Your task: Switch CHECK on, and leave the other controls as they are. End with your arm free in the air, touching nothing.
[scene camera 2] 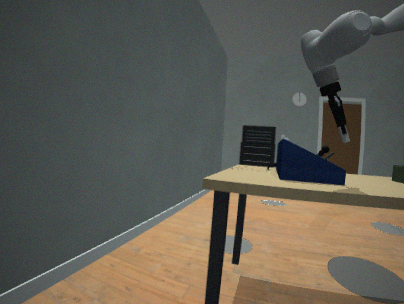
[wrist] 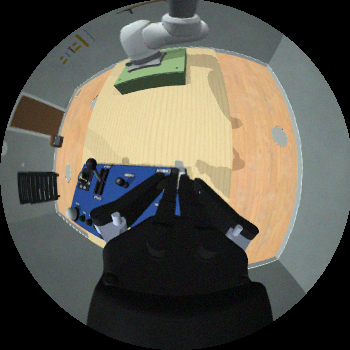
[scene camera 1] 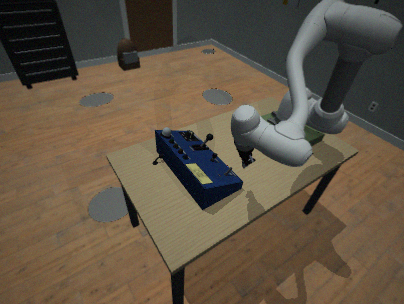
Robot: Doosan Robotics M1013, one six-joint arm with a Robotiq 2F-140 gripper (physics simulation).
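Observation:
My gripper visible, wrist view too. Blue control console in sight.

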